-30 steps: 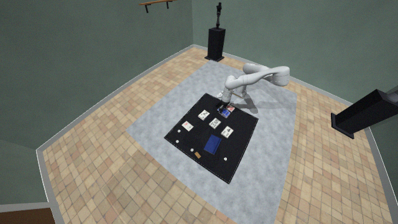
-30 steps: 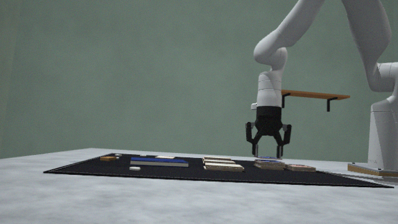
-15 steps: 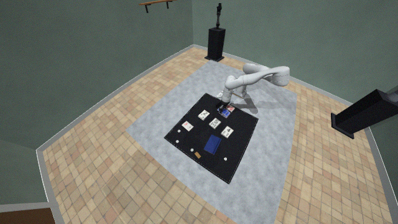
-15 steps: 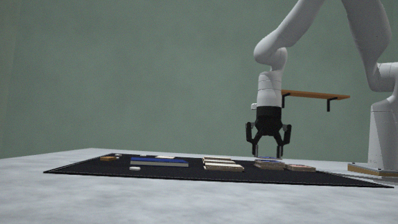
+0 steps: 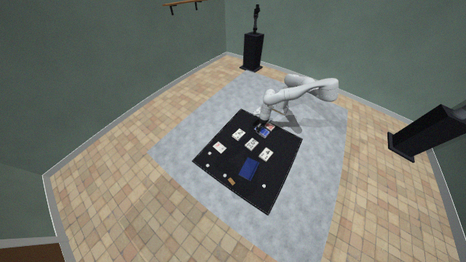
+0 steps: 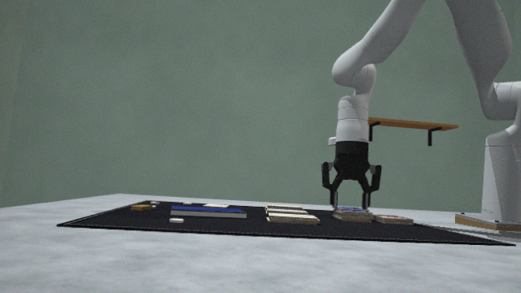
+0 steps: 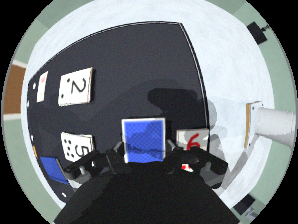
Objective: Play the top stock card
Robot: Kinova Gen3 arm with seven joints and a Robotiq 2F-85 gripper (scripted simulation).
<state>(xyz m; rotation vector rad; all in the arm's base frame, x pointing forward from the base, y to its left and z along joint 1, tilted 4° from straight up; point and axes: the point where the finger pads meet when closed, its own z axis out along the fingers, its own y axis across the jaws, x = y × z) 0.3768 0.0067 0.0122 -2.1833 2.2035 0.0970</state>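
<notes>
My gripper is now 1 cm above the blue-backed card.
</notes>
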